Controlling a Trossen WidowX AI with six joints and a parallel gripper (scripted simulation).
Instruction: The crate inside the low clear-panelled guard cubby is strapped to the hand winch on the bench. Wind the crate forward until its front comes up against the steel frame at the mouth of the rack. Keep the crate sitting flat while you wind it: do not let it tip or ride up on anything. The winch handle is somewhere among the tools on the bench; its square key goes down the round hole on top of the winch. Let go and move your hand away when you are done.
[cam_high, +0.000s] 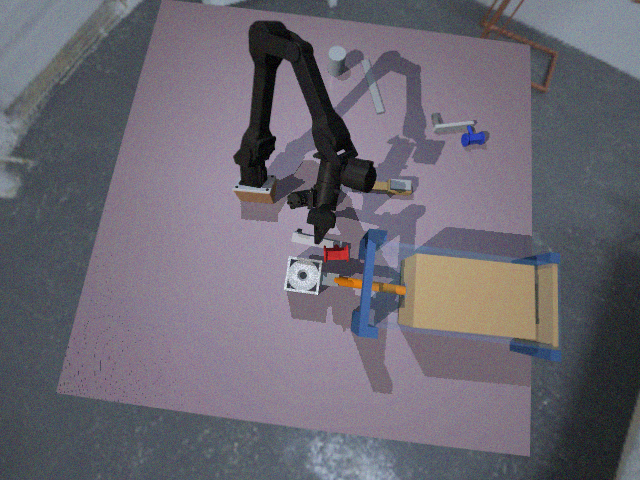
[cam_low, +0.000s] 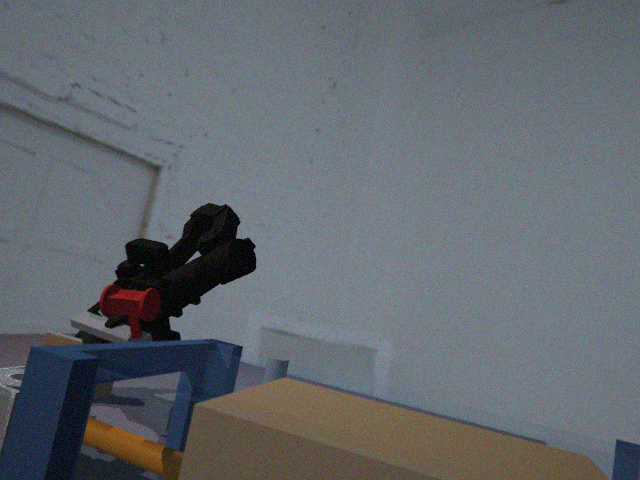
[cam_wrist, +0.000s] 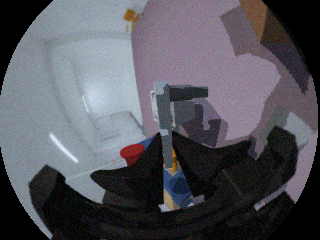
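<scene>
My gripper tip is 50 mm short of the red knob, 30 mm below it and 20 mm to the left of it. Also, from my gripper tip: red-knobbed crank handle 10 mm ahead, 10 mm above; blue steel frame 140 mm ahead, 70 mm to the right, 40 mm below; grey block 180 mm to the left, 130 mm below, 10 mm behind.
</scene>
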